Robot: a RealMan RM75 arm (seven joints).
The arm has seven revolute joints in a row. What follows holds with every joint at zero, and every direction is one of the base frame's. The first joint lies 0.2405 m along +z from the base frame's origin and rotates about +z. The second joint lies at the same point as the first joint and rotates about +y. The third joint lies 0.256 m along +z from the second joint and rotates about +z. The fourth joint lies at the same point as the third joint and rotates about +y. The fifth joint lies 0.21 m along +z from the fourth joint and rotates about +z. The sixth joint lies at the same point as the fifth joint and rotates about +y. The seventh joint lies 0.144 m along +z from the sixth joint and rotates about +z. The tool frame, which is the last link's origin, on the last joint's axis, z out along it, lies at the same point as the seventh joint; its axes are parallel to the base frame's.
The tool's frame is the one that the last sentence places.
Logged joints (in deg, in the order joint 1, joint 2, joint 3, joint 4, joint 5, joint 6, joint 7), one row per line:
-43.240, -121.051, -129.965, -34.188, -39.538, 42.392, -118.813
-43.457, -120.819, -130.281, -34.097, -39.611, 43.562, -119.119
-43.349, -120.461, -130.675, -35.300, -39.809, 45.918, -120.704
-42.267, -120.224, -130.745, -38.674, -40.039, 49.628, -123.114
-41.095, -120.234, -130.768, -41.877, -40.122, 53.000, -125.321
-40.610, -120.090, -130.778, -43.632, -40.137, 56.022, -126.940
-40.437, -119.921, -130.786, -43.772, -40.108, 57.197, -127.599
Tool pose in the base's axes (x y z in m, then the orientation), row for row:
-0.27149, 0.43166, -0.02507, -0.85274, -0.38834, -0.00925, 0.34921
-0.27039, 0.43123, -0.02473, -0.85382, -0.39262, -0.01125, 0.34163
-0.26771, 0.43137, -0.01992, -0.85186, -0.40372, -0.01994, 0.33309
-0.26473, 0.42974, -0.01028, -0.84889, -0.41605, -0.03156, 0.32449
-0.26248, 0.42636, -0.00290, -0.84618, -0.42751, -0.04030, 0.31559
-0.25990, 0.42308, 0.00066, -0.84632, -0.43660, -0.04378, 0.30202
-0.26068, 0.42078, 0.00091, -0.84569, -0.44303, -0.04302, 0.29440
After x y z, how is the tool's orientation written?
As a quaternion, x y z w.
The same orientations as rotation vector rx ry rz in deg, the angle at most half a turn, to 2 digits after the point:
-126.61, -57.66, -1.37
-127.23, -58.51, -1.68
-127.47, -60.41, -2.98
-127.56, -62.52, -4.74
-127.70, -64.52, -6.08
-128.59, -66.34, -6.65
-128.98, -67.57, -6.56

